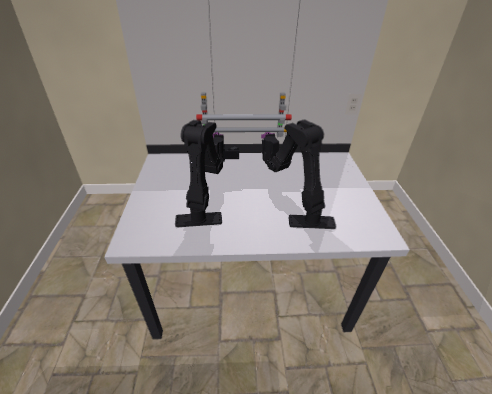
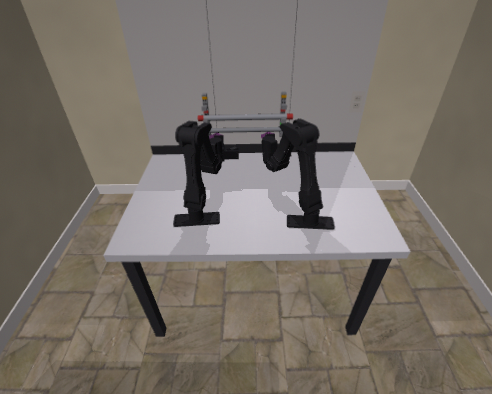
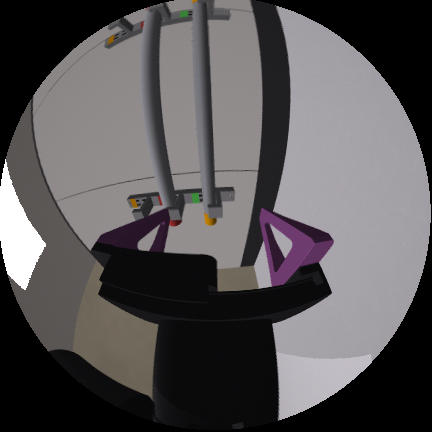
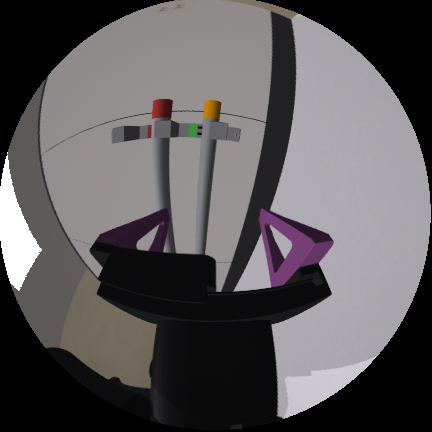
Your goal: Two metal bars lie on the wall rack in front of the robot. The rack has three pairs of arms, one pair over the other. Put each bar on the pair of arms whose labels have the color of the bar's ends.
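Places are measured from the left arm's base along level axes (x ahead, y left, z up), in metres.
Pixels of known places: left gripper, between the fingertips: [image 3: 214, 212]; right gripper, between the fingertips: [image 4: 213, 212]; left arm's base, origin of its link: [image 1: 198, 220] [image 2: 197, 220]; right arm's base, origin of its link: [image 1: 311, 222] [image 2: 310, 222].
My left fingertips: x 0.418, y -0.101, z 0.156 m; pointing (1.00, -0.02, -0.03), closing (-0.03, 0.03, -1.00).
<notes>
For each thing: its top centre in the pictures, then the offset to it from my left fingertips. Level surfaces: height alone.
- red-ended bar, centre of its top: [image 3: 141, 96] [image 4: 159, 230] [image 1: 244, 114] [image 2: 245, 114] dz +0.101, dx +0.096, dy -0.154 m
- orange-ended bar, centre of its top: [image 3: 193, 89] [image 4: 195, 232] [image 1: 242, 127] [image 2: 244, 127] dz +0.021, dx +0.106, dy -0.148 m
- white table, height of its surface: dz -0.156 m
The red-ended bar [image 1: 245, 117] [image 2: 245, 117] [image 3: 151, 90] [image 4: 161, 170] lies level on the rack's middle arms, by the red labels [image 3: 160, 200] [image 4: 149, 131]. The orange-ended bar [image 1: 245, 129] [image 2: 245, 130] [image 3: 202, 100] [image 4: 206, 190] lies on the lowest arms, by the green labels [image 3: 195, 198] [image 4: 193, 130]. The top arms, by the orange labels [image 1: 282, 97] [image 3: 133, 203], hold no bar. My left gripper [image 1: 216, 134] [image 3: 214, 212] and right gripper [image 1: 266, 135] [image 4: 214, 210] are open and empty, turned sideways in front of the bars, apart from them.
The rack's uprights [image 3: 229, 194] [image 4: 234, 134] stand on the grey wall panel, with thin dark lines on it. A dark strip [image 3: 275, 100] [image 4: 283, 75] runs below the rack, behind the white table [image 1: 250, 240] [image 2: 250, 240]. The orange-ended bar is close under the red-ended bar.
</notes>
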